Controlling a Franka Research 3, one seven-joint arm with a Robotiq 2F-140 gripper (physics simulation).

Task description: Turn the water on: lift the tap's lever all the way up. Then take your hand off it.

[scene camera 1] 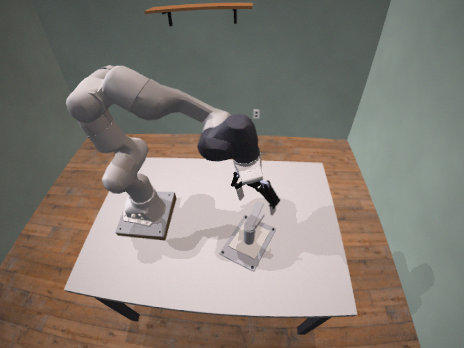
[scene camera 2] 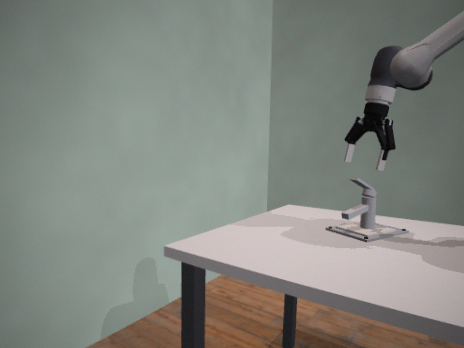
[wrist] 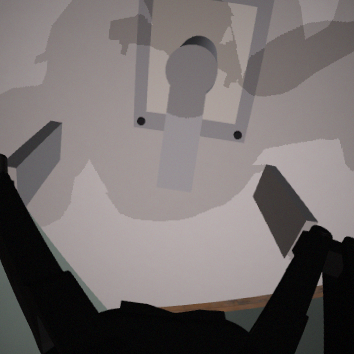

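Observation:
The grey tap [scene camera 1: 249, 236] [scene camera 2: 368, 212] stands upright on a square baseplate [scene camera 1: 238, 257] [scene camera 2: 345, 234] [wrist: 142, 75]. Its flat lever [scene camera 1: 257, 212] [scene camera 2: 361, 184] [wrist: 181, 150] slants upward from the top of the tap, with its free end raised. The spout [scene camera 2: 354, 211] sticks out below the lever on the same side. My gripper [scene camera 1: 256, 201] [scene camera 2: 365, 159] [wrist: 163, 161] is wide open and empty. It hangs above the lever, and a gap shows between the fingertips and the lever in the second scene view. In the wrist view the pads stand wide apart, on either side of the lever.
The tap's baseplate stands on a white table [scene camera 1: 165, 280] [scene camera 2: 240, 255] [wrist: 175, 260]. The arm's base plate [scene camera 1: 170, 220] is at the table's left in the first scene view. A wooden wall shelf [scene camera 1: 200, 7] hangs on the far wall, away from the arm.

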